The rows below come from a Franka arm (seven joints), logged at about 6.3 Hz.
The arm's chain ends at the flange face. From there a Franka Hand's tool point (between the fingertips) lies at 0.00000 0.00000 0.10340 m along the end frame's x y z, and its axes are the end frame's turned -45 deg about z.
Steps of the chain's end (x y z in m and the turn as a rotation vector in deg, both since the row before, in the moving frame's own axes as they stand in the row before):
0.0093, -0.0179, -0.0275, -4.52, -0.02, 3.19
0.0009, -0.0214, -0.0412, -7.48, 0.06, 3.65
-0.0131, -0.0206, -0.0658, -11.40, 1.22, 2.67
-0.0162, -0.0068, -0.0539, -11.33, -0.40, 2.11
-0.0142, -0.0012, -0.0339, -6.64, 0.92, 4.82
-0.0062, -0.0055, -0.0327, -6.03, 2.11, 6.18
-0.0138, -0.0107, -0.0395, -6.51, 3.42, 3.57
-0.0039, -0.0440, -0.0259, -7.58, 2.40, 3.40
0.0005, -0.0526, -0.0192, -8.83, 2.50, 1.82
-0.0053, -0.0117, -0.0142, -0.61, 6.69, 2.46
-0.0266, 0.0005, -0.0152, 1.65, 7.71, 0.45
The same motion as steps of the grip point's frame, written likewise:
0.0133, -0.0005, -0.0278, -3.18, -3.21, 3.19
0.0060, -0.0052, -0.0421, -5.33, -5.25, 3.65
-0.0080, -0.0081, -0.0679, -8.92, -7.20, 2.67
-0.0218, -0.0027, -0.0559, -7.73, -8.29, 2.11
-0.0169, -0.0016, -0.0346, -5.35, -4.04, 4.82
-0.0060, 0.0018, -0.0333, -5.76, -2.77, 6.18
-0.0065, -0.0048, -0.0404, -7.02, -2.18, 3.57
0.0214, -0.0214, -0.0269, -7.06, -3.66, 3.40
0.0293, -0.0226, -0.0205, -8.01, -4.48, 1.82
0.0121, -0.0026, -0.0149, -5.16, 4.30, 2.46
-0.0073, -0.0107, -0.0162, -4.29, 6.62, 0.45

